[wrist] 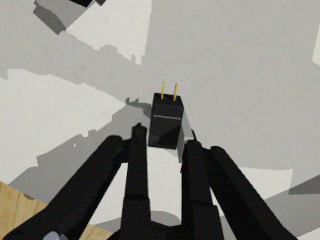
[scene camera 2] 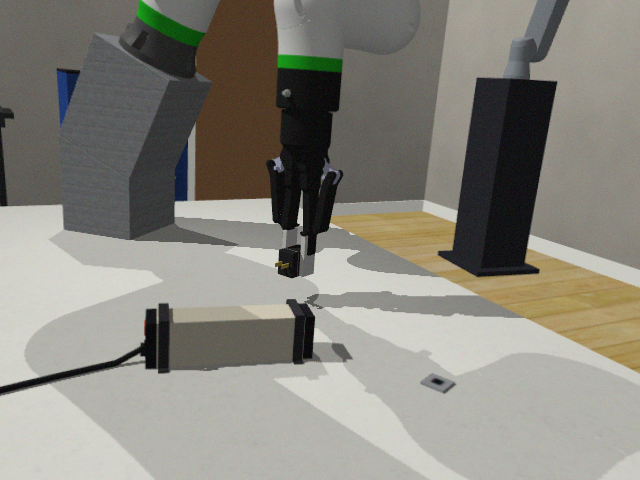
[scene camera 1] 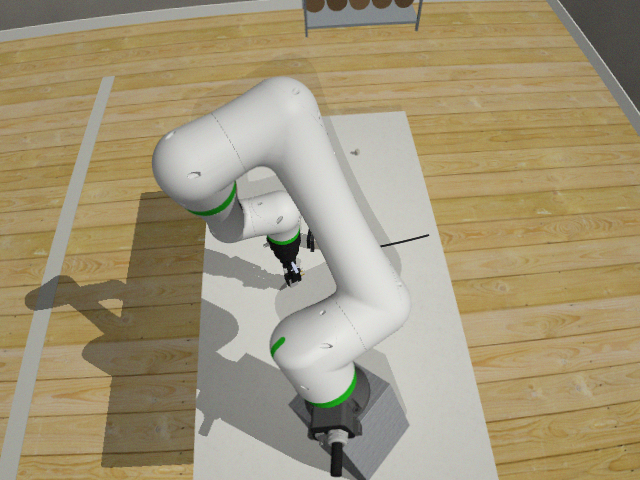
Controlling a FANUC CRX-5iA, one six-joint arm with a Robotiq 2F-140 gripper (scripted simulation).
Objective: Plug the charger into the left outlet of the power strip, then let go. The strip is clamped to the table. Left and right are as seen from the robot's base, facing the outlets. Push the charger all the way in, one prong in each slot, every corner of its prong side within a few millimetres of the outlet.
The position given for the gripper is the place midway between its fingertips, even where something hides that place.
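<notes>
You'd see the gripper (scene camera 2: 297, 271) here, and it's visible in the wrist view too (wrist: 163, 118). There's also a black charger (wrist: 167, 111).
</notes>
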